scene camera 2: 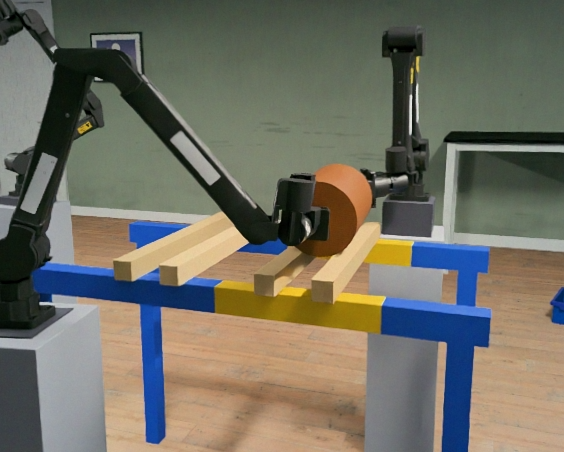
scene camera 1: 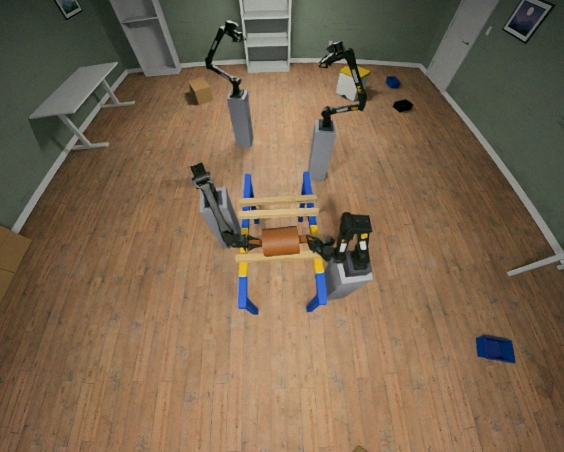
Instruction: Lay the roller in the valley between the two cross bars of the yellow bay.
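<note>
The orange-brown roller lies level, low over the yellow bay, between its two wooden cross bars; the near-end faces of these bars show in scene camera 2. Whether it touches both bars cannot be told. The gripper of the left front arm is at the roller's left end. The gripper of the right front arm is at its right end, around the axle. Their finger openings are unclear. The back left gripper and back right gripper are raised, away from the roller.
Two more wooden bars lie across the blue part of the frame. The front arms' grey pedestals stand close beside the frame. A blue bin is at right.
</note>
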